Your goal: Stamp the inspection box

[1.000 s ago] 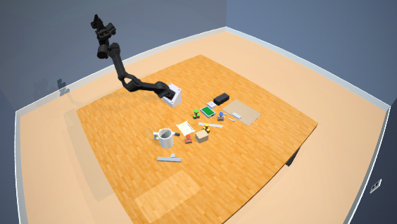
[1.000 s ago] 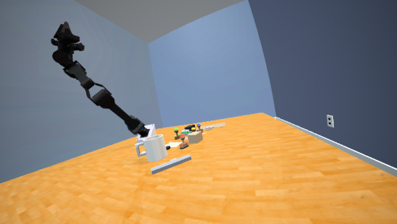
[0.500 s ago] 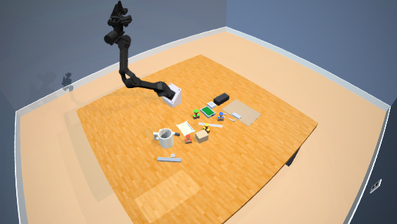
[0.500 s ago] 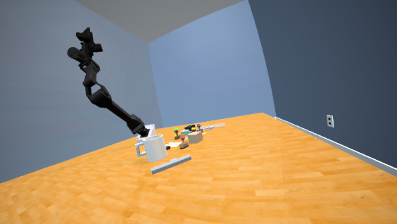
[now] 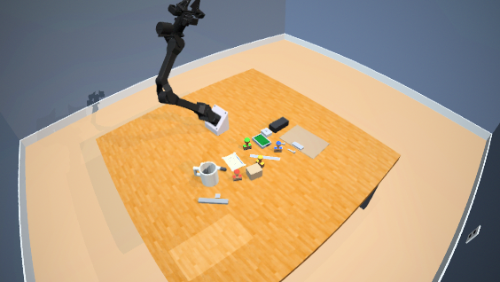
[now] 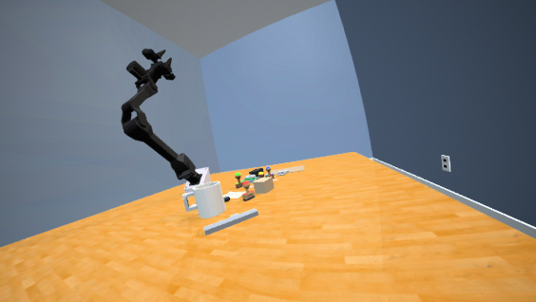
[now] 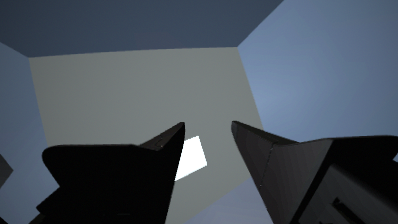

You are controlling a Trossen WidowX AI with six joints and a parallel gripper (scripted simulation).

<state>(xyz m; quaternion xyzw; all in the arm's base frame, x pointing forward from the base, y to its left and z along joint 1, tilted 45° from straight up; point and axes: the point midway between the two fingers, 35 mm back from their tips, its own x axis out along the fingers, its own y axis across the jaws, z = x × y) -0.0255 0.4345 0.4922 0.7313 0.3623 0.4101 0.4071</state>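
The green-knobbed stamp is 260 mm ahead of my gripper tip, 40 mm to the left of it and 730 mm below it. The rest, counted from my gripper tip: mug (280 mm ahead, 240 mm to the right, 720 mm below); green ink pad (280 mm ahead, 120 mm to the left, 750 mm below); marker (260 mm ahead, 160 mm to the right, 740 mm below).
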